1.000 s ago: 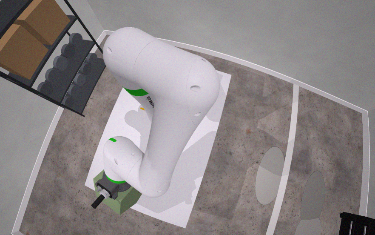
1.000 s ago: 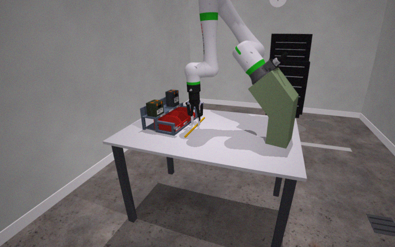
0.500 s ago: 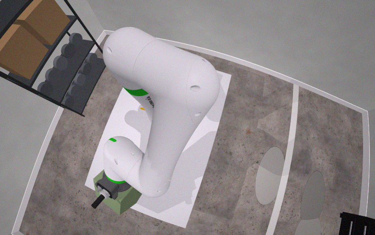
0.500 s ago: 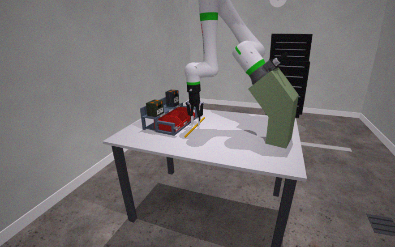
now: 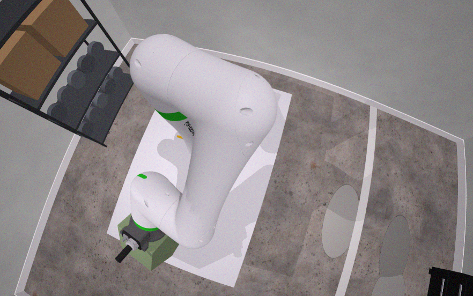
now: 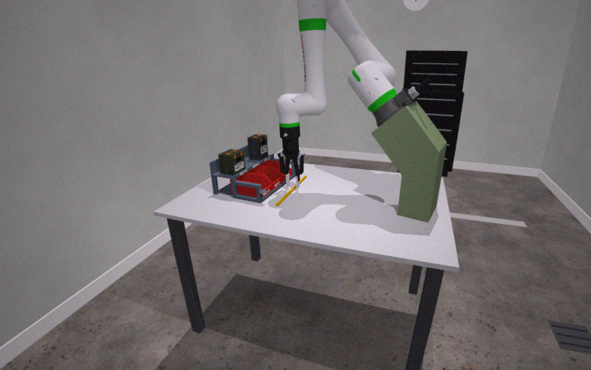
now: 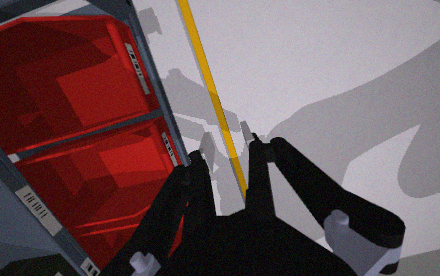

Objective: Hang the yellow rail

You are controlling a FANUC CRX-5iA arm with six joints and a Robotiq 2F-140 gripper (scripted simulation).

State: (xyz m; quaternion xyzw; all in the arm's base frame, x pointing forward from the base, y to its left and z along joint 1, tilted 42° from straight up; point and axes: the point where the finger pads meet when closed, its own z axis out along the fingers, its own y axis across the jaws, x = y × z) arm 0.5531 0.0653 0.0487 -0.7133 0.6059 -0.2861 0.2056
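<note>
Now: hand 40 mm above the yellow rail.
</note>
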